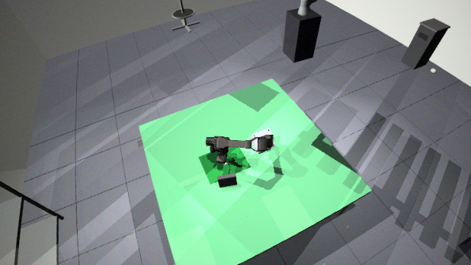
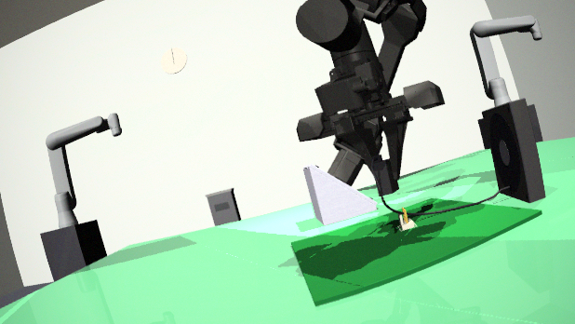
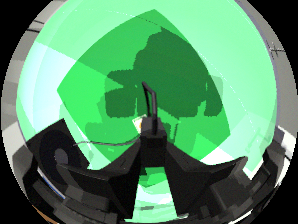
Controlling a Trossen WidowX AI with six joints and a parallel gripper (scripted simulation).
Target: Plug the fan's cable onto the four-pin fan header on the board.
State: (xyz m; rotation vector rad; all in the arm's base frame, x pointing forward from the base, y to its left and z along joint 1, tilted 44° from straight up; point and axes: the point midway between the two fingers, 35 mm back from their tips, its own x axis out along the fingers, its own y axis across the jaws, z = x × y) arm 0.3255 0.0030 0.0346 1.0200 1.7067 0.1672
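Now: the cream four-pin fan header 70 mm below my gripper tip and 10 mm to the left of it. Round my gripper tip: dark green board 80 mm below, 10 mm to the right, 10 mm ahead; then black fan 160 mm to the left, 40 mm ahead, 10 mm below; then black plug 10 mm ahead, 10 mm above.
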